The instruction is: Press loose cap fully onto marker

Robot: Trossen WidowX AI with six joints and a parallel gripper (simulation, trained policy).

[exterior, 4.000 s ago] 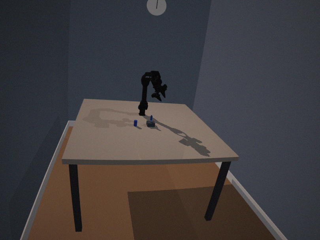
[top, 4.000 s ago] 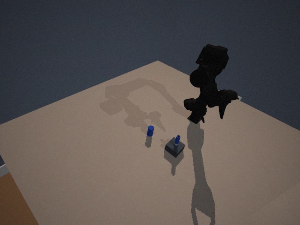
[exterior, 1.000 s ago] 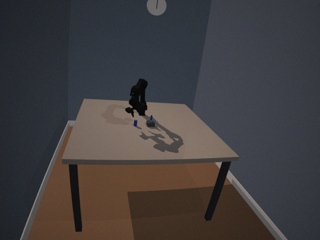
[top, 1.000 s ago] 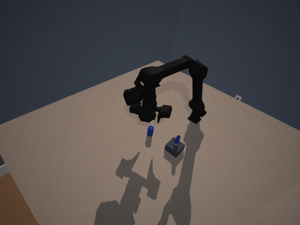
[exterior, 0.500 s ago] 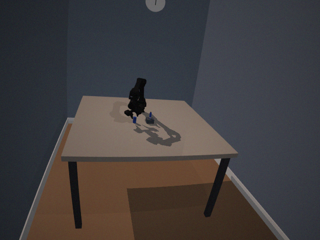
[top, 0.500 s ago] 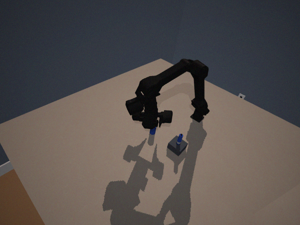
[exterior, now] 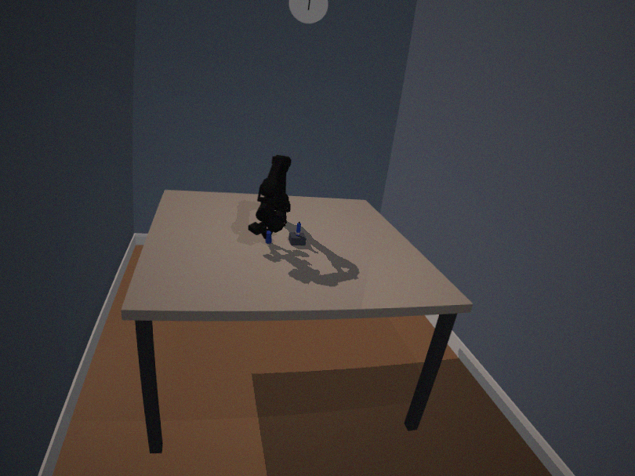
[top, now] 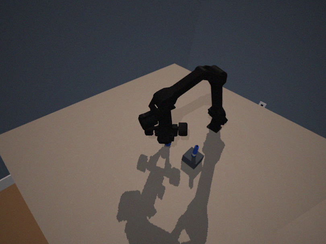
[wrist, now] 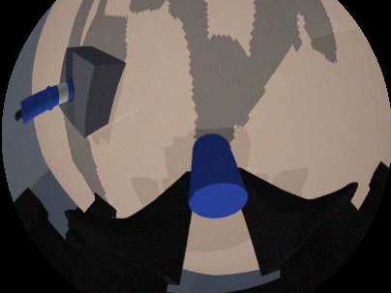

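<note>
Right now my gripper tip is 14 cm to the right of the dark grey holder block, 1 cm past it and 1 cm above it. The rest, counted from my gripper tip: blue cap (1 cm ahead).
</note>
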